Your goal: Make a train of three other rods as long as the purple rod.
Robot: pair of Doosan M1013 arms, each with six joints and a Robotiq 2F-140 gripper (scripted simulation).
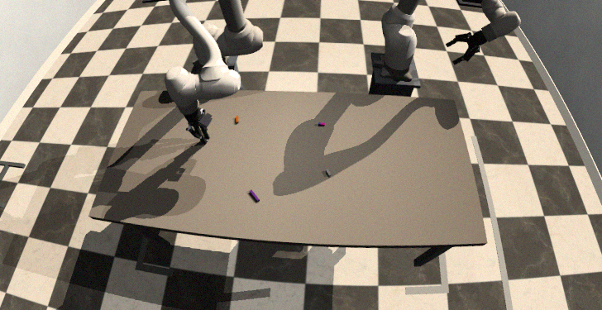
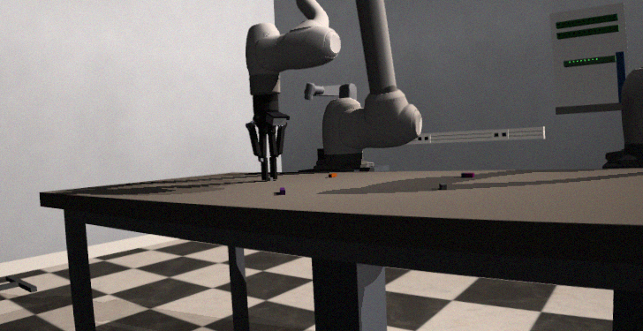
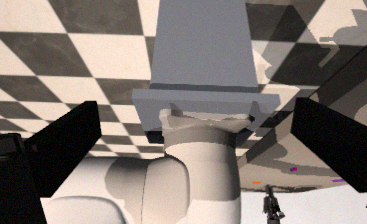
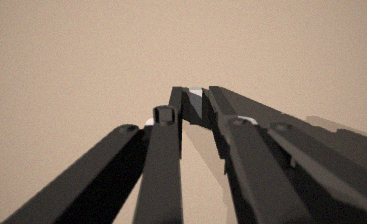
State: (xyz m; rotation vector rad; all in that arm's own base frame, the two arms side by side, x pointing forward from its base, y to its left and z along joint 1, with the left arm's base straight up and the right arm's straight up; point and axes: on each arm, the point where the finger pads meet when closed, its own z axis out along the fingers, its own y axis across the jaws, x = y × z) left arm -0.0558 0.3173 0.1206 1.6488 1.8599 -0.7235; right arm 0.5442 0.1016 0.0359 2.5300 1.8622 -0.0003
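Now: the magenta rod 11 cm behind my right hand, 56 cm to the left of it and 3 cm below it. Also, from my right hand: blue rod: 12 cm behind, 54 cm to the left, 3 cm below; then purple rod: 27 cm ahead, 28 cm to the left, 3 cm below; then orange rod: 13 cm behind, 14 cm to the left, 3 cm below.
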